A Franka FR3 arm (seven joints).
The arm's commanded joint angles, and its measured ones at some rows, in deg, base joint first. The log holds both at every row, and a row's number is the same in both.
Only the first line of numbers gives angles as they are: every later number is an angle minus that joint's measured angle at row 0.
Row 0, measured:
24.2 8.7 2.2 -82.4 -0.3 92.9 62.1
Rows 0 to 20, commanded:
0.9 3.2 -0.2 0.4 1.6 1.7 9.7
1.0 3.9 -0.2 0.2 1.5 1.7 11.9
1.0 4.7 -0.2 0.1 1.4 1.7 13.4
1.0 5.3 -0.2 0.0 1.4 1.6 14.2
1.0 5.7 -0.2 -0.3 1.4 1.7 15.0
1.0 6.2 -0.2 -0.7 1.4 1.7 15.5
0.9 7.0 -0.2 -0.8 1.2 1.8 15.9
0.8 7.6 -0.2 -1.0 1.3 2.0 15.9
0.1 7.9 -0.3 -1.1 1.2 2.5 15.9
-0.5 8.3 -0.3 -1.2 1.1 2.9 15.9
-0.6 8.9 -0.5 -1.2 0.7 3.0 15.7
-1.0 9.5 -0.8 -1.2 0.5 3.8 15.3
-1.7 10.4 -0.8 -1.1 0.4 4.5 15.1
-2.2 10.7 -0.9 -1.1 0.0 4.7 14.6
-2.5 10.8 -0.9 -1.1 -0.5 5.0 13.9
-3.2 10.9 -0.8 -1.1 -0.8 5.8 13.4
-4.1 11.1 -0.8 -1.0 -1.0 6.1 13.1
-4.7 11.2 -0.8 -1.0 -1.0 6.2 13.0
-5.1 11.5 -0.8 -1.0 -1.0 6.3 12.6
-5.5 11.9 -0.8 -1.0 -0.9 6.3 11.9
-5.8 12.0 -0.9 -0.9 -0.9 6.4 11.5
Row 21, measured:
-4.2 11.4 -1.5 -0.7 -0.4 5.1 13.6
